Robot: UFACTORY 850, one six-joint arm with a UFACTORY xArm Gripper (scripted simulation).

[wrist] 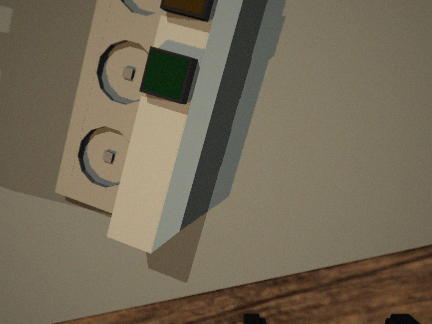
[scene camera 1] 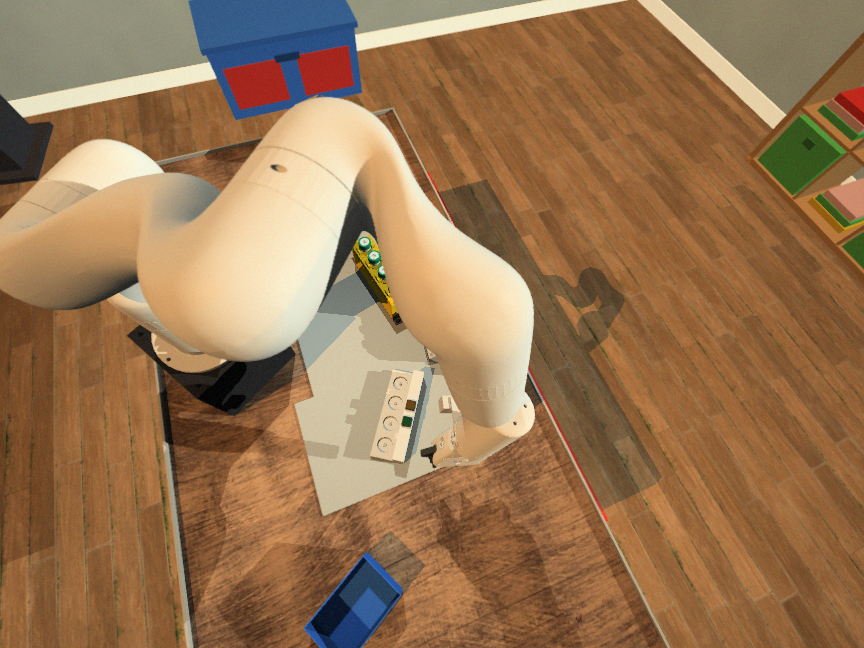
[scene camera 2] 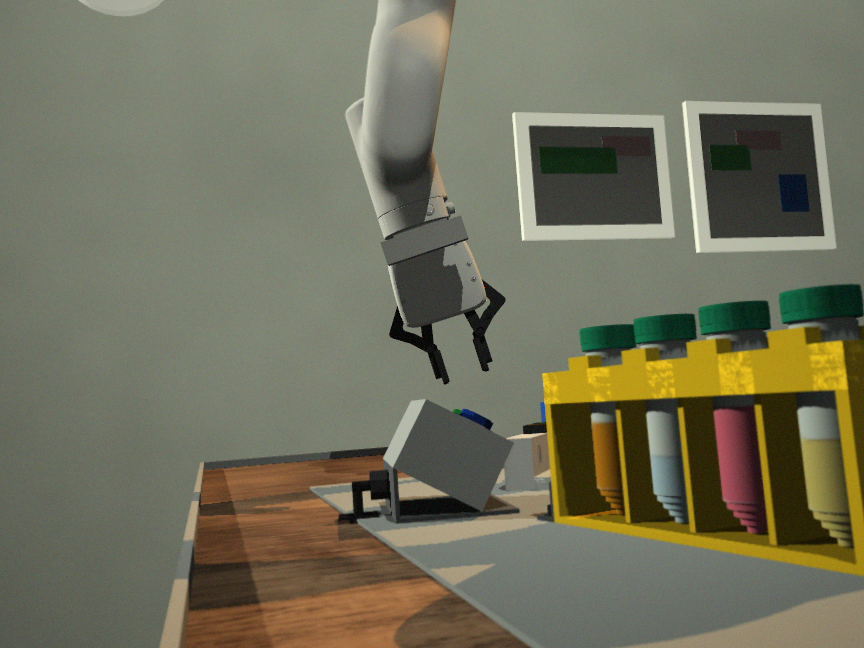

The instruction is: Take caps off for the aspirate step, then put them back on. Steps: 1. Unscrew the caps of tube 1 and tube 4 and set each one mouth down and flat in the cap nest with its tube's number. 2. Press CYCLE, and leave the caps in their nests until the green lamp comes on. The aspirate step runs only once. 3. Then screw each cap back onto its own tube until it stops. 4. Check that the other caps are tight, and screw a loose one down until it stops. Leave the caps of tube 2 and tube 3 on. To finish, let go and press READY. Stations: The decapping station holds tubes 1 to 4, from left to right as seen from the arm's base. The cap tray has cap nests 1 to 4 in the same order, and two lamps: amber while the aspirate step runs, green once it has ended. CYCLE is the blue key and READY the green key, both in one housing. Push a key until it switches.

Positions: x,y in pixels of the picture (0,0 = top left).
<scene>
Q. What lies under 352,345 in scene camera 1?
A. A grey mat.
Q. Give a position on a grey mat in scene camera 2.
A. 530,576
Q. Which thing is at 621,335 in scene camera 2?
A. A cap.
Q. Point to a cap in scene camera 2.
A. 743,315
</scene>
